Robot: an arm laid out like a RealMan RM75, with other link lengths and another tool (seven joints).
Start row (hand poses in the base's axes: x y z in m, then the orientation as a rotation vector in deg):
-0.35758, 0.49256, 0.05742, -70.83, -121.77, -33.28
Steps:
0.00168, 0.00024, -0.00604, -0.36, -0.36, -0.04
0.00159, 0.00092, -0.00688, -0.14, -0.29, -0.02
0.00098, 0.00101, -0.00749, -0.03, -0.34, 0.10
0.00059, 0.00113, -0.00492, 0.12, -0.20, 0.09
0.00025, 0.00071, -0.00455, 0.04, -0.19, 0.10
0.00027, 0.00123, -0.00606, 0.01, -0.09, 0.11
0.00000, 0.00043, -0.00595, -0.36, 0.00, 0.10
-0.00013, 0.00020, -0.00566, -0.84, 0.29, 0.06
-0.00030, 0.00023, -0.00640, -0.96, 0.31, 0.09
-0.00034, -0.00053, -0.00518, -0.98, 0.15, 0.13
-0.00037, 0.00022, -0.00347, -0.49, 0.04, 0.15
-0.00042, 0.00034, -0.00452, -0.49, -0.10, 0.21
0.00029, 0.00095, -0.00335, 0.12, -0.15, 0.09
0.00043, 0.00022, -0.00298, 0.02, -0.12, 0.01
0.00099, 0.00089, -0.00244, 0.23, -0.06, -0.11
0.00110, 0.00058, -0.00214, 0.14, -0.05, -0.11
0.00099, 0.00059, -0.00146, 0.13, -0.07, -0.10
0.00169, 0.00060, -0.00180, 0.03, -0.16, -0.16
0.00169, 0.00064, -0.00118, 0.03, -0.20, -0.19
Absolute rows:
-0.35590, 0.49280, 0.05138, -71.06, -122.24, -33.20
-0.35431, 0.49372, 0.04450, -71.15, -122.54, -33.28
-0.35333, 0.49473, 0.03701, -71.04, -122.89, -33.46
-0.35274, 0.49586, 0.03209, -70.86, -123.03, -33.69
-0.35249, 0.49657, 0.02754, -70.72, -123.21, -33.83
-0.35222, 0.49780, 0.02148, -70.58, -123.33, -33.86
-0.35222, 0.49823, 0.01553, -70.66, -123.58, -33.45
-0.35235, 0.49843, 0.00987, -71.05, -123.82, -32.36
-0.35265, 0.49866, 0.00347, -71.46, -124.12, -31.12
-0.35299, 0.49813, -0.00171, -71.83, -124.57, -29.95
-0.35336, 0.49835, -0.00518, -71.92, -124.87, -29.36
-0.35378, 0.49869, -0.00970, -71.94, -125.31, -28.84
-0.35349, 0.49964, -0.01305, -71.77, -125.42, -29.04
-0.35306, 0.49986, -0.01603, -71.75, -125.51, -29.14
-0.35207, 0.50075, -0.01847, -71.76, -125.38, -29.47
-0.35097, 0.50133, -0.02061, -71.81, -125.29, -29.70
-0.34998, 0.50192, -0.02207, -71.86, -125.23, -29.93
-0.34829, 0.50252, -0.02387, -72.03, -125.26, -30.14
-0.34660, 0.50316, -0.02505, -72.23, -125.31, -30.39

